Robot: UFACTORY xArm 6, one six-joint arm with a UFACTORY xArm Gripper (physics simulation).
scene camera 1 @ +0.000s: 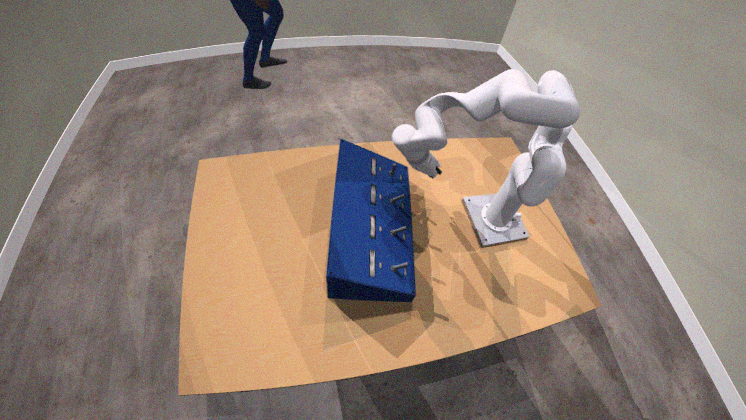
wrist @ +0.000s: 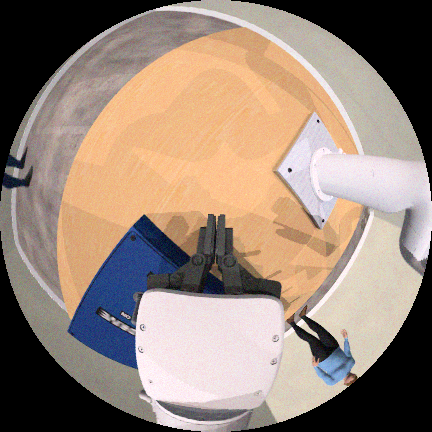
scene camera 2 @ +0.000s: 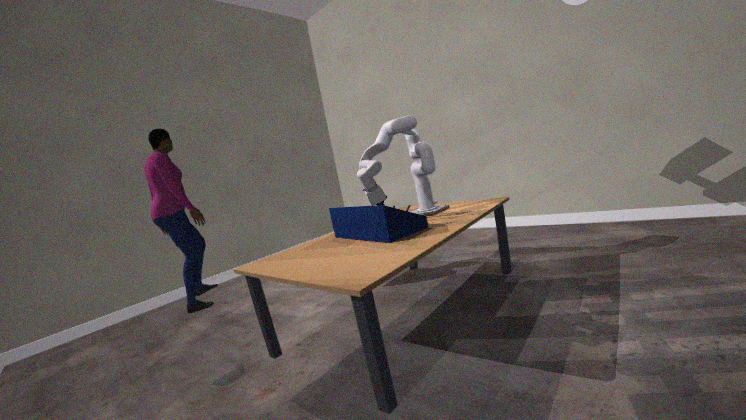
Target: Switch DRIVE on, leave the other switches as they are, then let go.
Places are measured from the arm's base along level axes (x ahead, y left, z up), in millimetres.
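Pixels of known places: gripper, fingertip midpoint: (scene camera 1: 433, 174) (wrist: 216, 222); arm's base, origin of the base link: (scene camera 1: 496, 218) (wrist: 324, 173) (scene camera 2: 427, 209).
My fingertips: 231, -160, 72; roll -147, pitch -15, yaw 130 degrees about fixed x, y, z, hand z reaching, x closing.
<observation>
For each thing: its top centre in the pictures, then the offset to it from my fingertips, as dx, dy, dz. "spot": a spot on its surface instead. Level surfaces: height alone.
- DRIVE switch, middle of its top: (wrist: 135, 323) (scene camera 1: 394, 164) +148, -13, +47
- mark, surface spot: (wrist: 126, 315) spot: +193, -19, +17
- wooden table, its level: dz -93
A blue sloped switch panel (scene camera 1: 349, 224) (scene camera 2: 360, 223) (wrist: 120, 270) stands on the table. The DRIVE switch (scene camera 1: 393, 168) (wrist: 137, 300) is at the panel's far end in scene camera 1; its lever leans toward the label side, beside the ON mark (wrist: 126, 315) in the wrist view. Its label (wrist: 114, 320) is blurred and partly hidden by the gripper body. The other switches (scene camera 1: 397, 200) (scene camera 1: 398, 233) (scene camera 1: 399, 268) lean differently from it, away from their labels. My gripper (scene camera 1: 438, 171) (scene camera 2: 383, 203) (wrist: 216, 222) is shut and empty, beyond the panel's low edge on the robot side, apart from the DRIVE lever.
The robot base plate (scene camera 1: 472, 208) (wrist: 300, 165) is bolted to the wooden table (scene camera 1: 250, 260) (scene camera 2: 313, 266) (wrist: 165, 125). A person in a pink top (scene camera 2: 164, 182) stands behind the table. Another in a blue top (wrist: 334, 364) shows in the wrist view.
</observation>
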